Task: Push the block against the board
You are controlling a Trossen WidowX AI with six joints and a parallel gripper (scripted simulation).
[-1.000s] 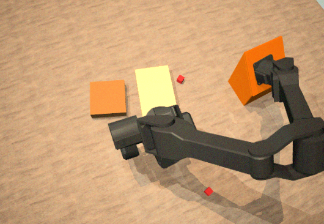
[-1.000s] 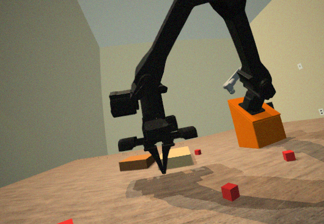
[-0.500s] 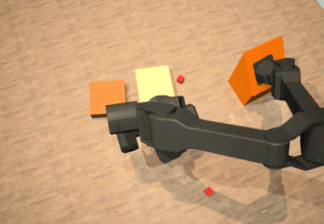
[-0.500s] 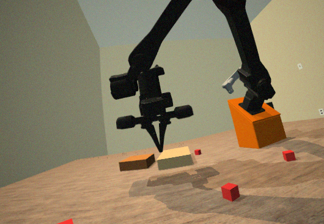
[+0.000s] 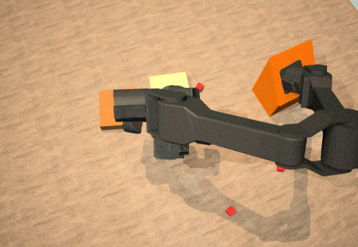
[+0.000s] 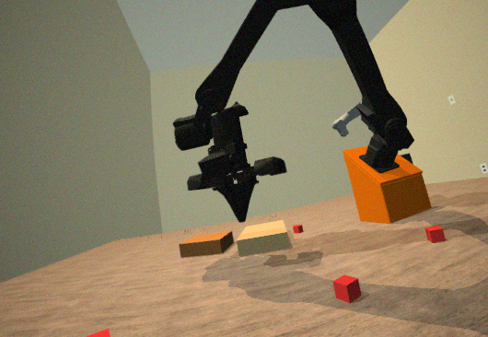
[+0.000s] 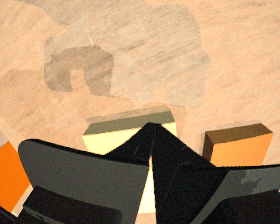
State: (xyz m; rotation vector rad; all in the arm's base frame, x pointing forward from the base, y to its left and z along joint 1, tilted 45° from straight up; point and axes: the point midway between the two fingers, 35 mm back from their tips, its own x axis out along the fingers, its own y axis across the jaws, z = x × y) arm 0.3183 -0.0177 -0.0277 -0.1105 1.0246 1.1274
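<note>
Right now my gripper tip is 8 cm to the left of the board, 6 cm past it and 5 cm above it. Also, from my gripper tip: square block (13 cm to the right, 6 cm ahead, 5 cm below).
</note>
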